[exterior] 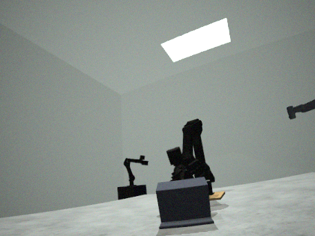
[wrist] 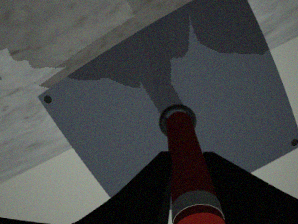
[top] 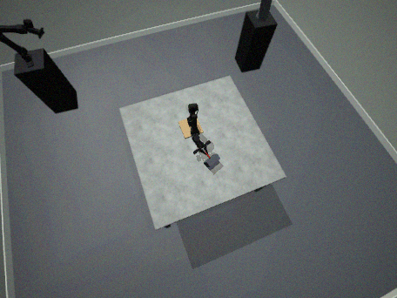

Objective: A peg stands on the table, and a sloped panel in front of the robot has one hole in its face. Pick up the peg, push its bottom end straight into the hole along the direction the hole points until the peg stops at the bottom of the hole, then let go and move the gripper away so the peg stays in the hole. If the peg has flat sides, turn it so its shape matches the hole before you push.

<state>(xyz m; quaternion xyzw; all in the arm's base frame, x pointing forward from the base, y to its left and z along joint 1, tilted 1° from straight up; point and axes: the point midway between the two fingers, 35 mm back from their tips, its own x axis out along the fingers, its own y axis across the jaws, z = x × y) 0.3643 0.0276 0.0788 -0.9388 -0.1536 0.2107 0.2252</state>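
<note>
Now: the blue-grey block 60 mm ahead of my gripper tip, 30 mm to the left of it and 30 mm below it. The rest, counted from my gripper tip: round red peg (10 mm behind, 10 mm to the right).
</note>
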